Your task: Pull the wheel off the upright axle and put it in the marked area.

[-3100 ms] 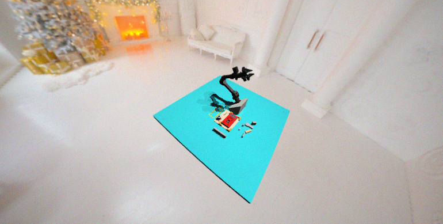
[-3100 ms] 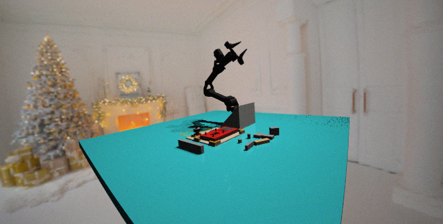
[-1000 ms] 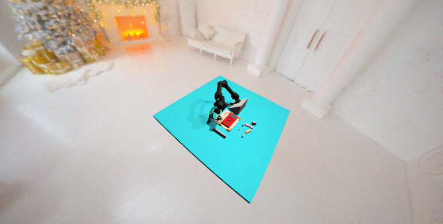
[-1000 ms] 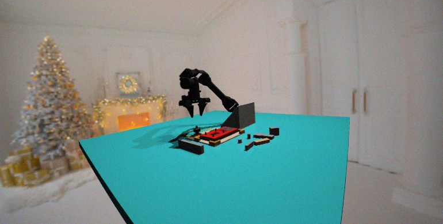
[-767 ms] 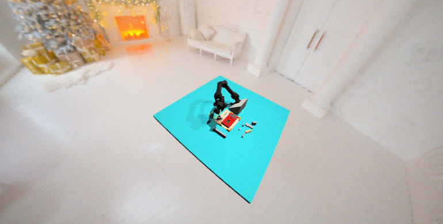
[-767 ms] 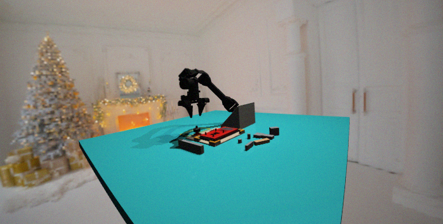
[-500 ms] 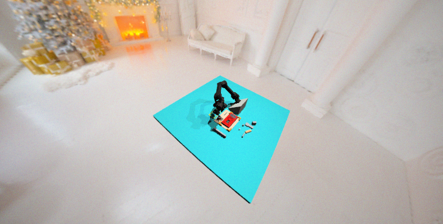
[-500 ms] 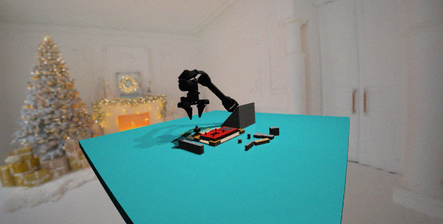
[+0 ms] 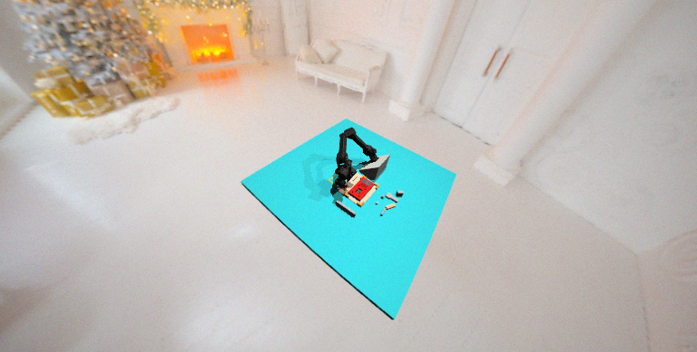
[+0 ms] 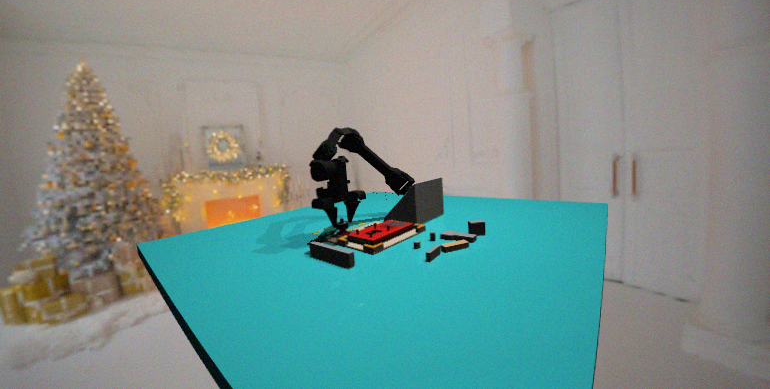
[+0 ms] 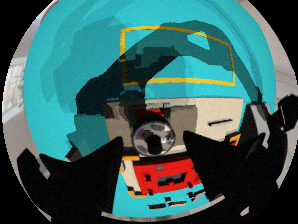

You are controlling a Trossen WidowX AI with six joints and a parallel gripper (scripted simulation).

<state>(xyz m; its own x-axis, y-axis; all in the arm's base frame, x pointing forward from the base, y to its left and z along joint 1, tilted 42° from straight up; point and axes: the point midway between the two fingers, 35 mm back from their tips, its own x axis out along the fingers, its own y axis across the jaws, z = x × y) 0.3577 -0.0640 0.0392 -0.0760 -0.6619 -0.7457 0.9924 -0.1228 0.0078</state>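
The dark wheel lies right at my gripper tip.
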